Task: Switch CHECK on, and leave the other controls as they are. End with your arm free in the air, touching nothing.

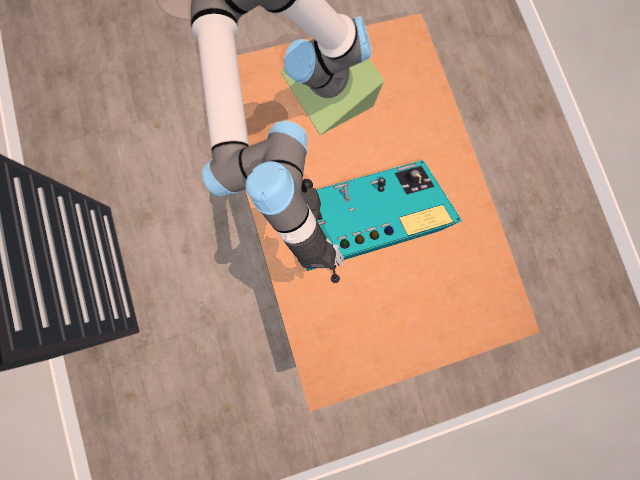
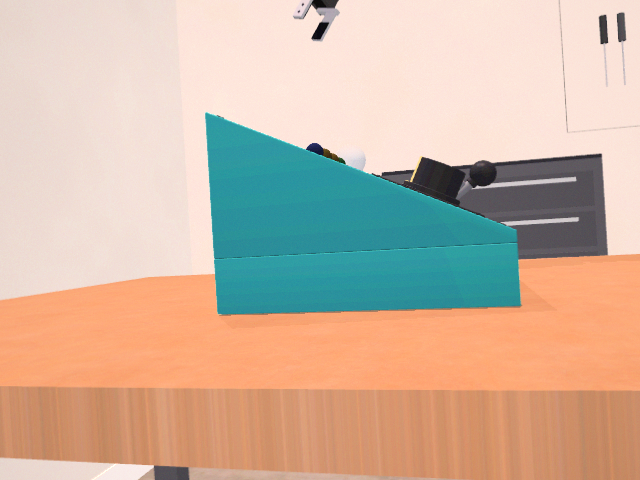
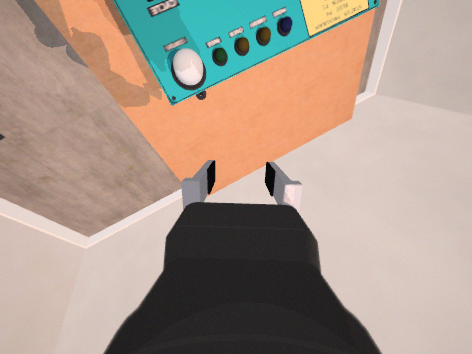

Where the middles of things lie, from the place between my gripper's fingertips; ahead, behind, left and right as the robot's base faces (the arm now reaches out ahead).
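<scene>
The ball-ended lever [image 2: 482,173] is 10 mm to the left of my hand, 250 mm behind it and 290 mm below it. As for the teal control panel [image 2: 294,230], I see that it is 200 mm to the left of my hand and 140 mm behind it, and 320 mm below it.
</scene>
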